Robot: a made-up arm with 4 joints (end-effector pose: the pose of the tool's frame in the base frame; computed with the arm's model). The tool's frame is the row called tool. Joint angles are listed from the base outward.
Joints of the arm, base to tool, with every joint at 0 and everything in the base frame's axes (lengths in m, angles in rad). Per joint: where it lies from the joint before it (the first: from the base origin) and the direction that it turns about. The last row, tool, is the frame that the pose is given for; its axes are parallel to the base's.
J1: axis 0 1 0 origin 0.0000 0.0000 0.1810
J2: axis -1 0 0 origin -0.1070 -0.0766 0.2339
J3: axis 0 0 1 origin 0.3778 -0.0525 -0.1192
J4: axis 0 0 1 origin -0.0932 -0.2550 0.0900
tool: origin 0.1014 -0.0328 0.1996
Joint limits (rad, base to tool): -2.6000..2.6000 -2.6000..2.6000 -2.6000..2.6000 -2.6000..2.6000
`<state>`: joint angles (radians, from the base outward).
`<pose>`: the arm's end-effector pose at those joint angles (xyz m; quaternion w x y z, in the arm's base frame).
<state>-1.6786 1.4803 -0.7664 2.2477</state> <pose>-0.3280 0.0865 0.2144 0.7027 -0.7032 -0.1016 -0.0376</pose>
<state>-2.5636 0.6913 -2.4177 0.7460</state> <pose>-0.2717 0.1112 0.0004 0.0611 -0.6043 0.6764 0.4167</pose>
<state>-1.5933 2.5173 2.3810 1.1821</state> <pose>-0.0718 -0.0228 0.5876 0.6205 -0.0755 0.6965 0.3523</pose>
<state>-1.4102 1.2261 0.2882 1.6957</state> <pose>-0.4508 0.0103 0.5005 0.6529 -0.6834 0.0768 0.3174</pose>
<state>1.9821 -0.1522 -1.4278 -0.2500</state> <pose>0.3710 -0.1953 0.0610 0.3177 -0.5927 0.5884 -0.4488</pose>
